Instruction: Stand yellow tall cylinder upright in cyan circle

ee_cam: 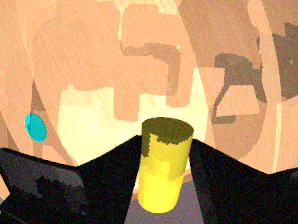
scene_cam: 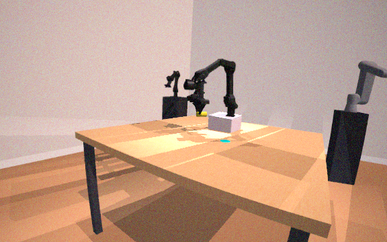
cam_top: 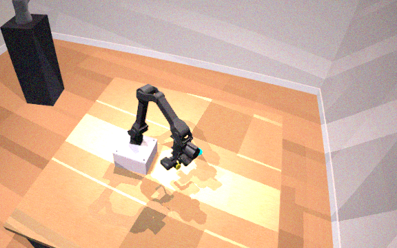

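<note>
The yellow tall cylinder is 2 cm behind my gripper tip and 1 cm to the left of it. Also, from my gripper tip: cyan circle (22 cm to the left, 13 cm below, 11 cm ahead).
</note>
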